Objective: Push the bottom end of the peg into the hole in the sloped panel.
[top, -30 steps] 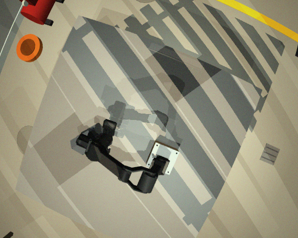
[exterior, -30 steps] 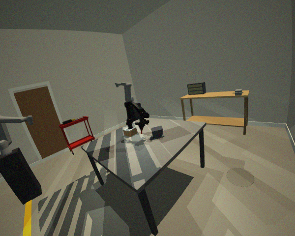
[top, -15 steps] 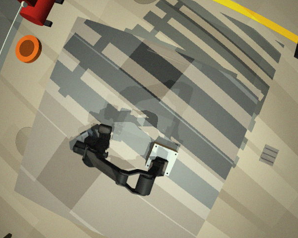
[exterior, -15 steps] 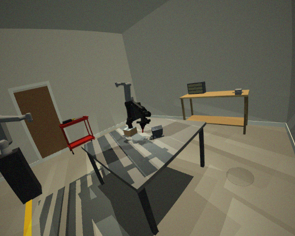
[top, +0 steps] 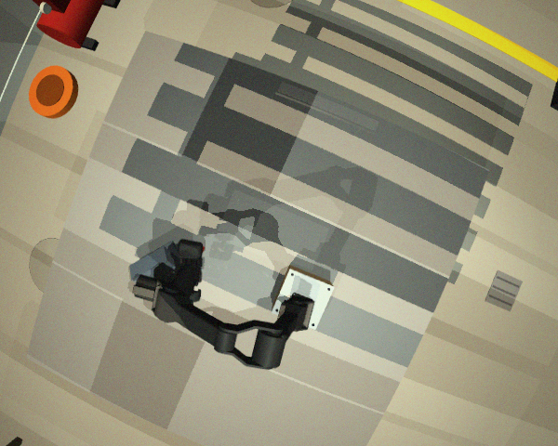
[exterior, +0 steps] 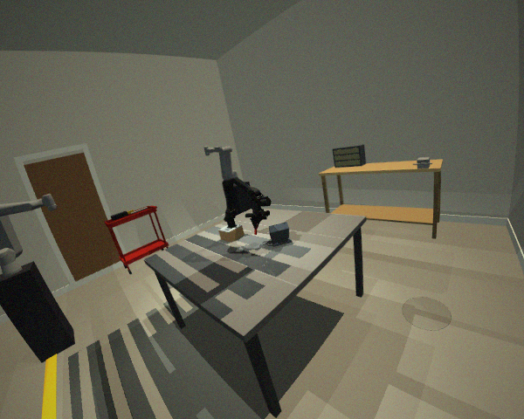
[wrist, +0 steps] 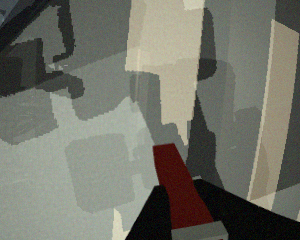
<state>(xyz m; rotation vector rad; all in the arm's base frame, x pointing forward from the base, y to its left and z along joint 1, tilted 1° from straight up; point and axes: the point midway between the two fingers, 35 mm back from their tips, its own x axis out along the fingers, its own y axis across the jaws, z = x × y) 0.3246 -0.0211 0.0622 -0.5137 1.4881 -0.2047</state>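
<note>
My gripper tip is 110 mm short of the grey sloped panel, 110 mm to the right of it and 50 mm above it. Round my gripper tip: red square peg: 10 mm to the left, 20 mm above.
</note>
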